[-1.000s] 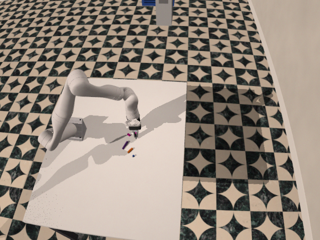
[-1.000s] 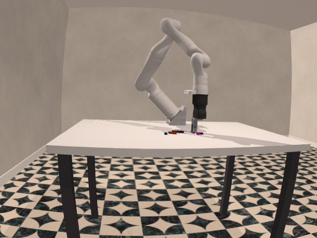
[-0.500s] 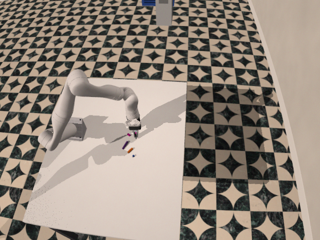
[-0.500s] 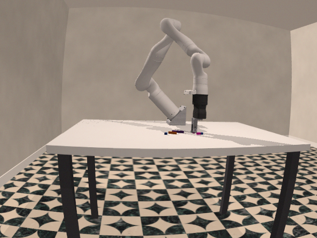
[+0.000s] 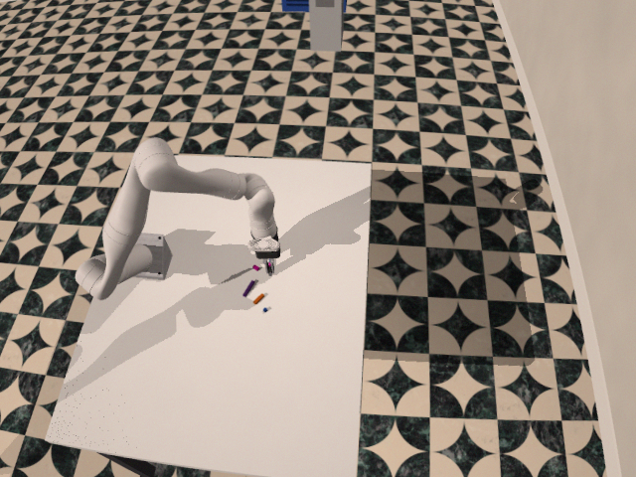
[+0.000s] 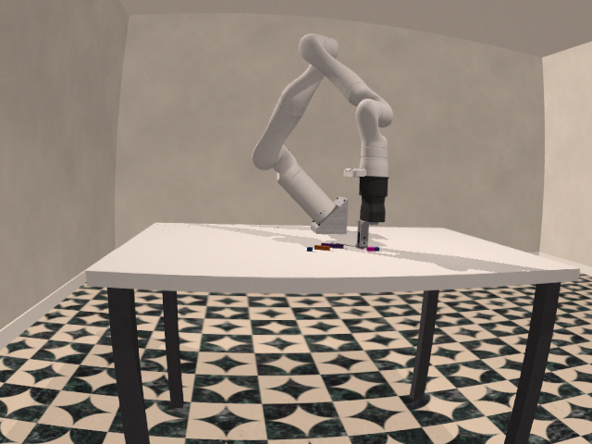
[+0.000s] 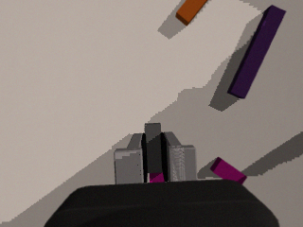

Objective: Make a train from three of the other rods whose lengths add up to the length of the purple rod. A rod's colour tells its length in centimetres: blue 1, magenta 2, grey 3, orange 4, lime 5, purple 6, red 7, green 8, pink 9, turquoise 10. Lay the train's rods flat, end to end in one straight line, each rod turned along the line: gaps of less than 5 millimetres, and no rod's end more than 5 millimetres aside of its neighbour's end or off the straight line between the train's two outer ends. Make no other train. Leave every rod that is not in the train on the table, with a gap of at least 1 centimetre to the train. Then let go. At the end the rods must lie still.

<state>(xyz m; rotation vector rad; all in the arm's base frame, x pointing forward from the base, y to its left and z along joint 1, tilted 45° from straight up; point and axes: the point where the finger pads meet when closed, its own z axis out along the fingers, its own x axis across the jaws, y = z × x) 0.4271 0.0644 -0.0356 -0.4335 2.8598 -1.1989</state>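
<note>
Now: the purple rod 7 cm to the right of my hand, 5 cm behind it and 3 cm below it. From my hand the other things lie so: grey rod: 2 cm below; then orange rod: 10 cm to the right, 3 cm below, 1 cm behind.
</note>
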